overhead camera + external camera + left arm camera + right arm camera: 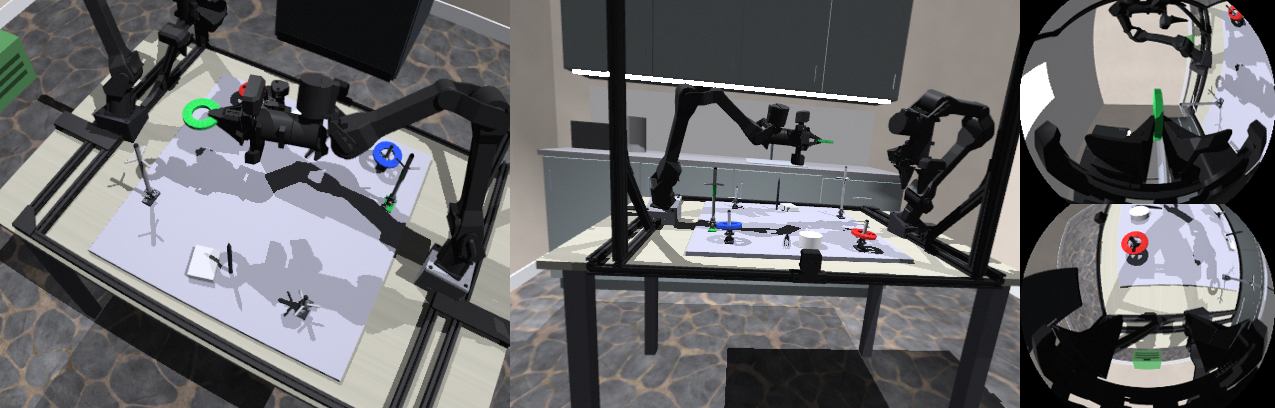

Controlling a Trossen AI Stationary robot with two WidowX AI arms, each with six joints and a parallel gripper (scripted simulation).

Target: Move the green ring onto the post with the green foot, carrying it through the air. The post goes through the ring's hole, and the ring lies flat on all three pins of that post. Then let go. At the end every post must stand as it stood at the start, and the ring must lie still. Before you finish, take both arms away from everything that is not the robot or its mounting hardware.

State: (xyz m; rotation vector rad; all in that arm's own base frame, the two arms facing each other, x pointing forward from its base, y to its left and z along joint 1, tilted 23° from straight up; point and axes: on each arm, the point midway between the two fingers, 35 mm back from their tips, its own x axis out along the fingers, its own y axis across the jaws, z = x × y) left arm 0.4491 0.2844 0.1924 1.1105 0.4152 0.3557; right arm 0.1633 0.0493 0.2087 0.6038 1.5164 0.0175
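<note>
My left hand is 10 mm short of the green ring and 40 mm to the left of it. The rest, counted from my left hand: small post 150 mm ahead, 260 mm to the left, 250 mm below; black pen 150 mm ahead, 90 mm to the left, 200 mm below; white block 160 mm ahead, 30 mm to the left, 290 mm below.
Right now the green ring is 270 mm ahead of my right hand, 210 mm to the left of it and 90 mm above it. From my right hand the other things lie so: blue ring 30 mm behind, 520 mm to the left, 160 mm below; then black pen 400 mm ahead, 340 mm to the left, 110 mm below; then white block 420 mm ahead, 280 mm to the left, 200 mm below.
</note>
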